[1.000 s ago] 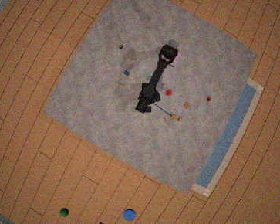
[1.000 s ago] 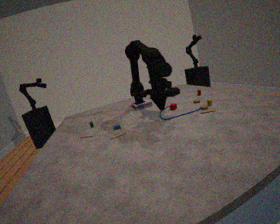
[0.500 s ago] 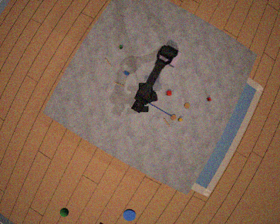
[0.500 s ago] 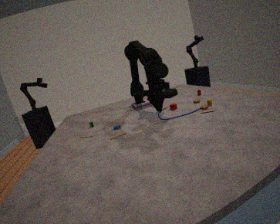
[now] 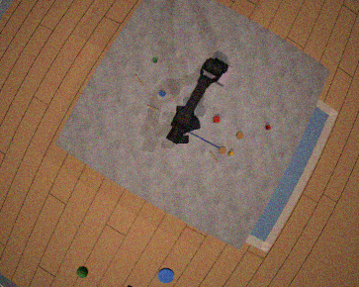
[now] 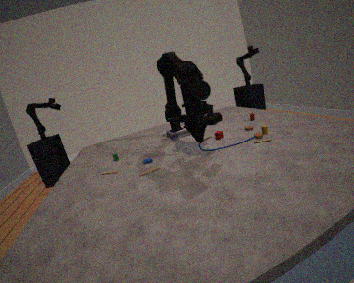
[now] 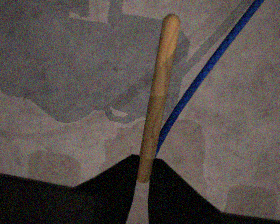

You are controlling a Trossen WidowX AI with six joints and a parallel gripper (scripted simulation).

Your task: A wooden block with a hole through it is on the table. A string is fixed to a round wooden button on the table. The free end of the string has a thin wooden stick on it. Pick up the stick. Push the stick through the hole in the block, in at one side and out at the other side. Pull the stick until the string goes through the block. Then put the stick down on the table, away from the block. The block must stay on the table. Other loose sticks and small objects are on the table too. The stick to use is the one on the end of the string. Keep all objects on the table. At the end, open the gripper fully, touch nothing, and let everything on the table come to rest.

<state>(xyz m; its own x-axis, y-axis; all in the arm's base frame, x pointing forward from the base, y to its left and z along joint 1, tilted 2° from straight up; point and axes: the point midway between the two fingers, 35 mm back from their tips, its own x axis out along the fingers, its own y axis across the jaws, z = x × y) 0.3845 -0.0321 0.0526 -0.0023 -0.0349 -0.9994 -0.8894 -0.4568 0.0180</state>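
Now: gripper tip 130 mm past the red wooden block, 150 mm to the right of it and 40 mm above it. The rest, counted from my gripper tip: round button 10 mm ahead, 260 mm to the left, 50 mm below; thin stick 10 mm behind, 10 mm to the left; blue piece 120 mm behind, 190 mm to the right, 50 mm below.
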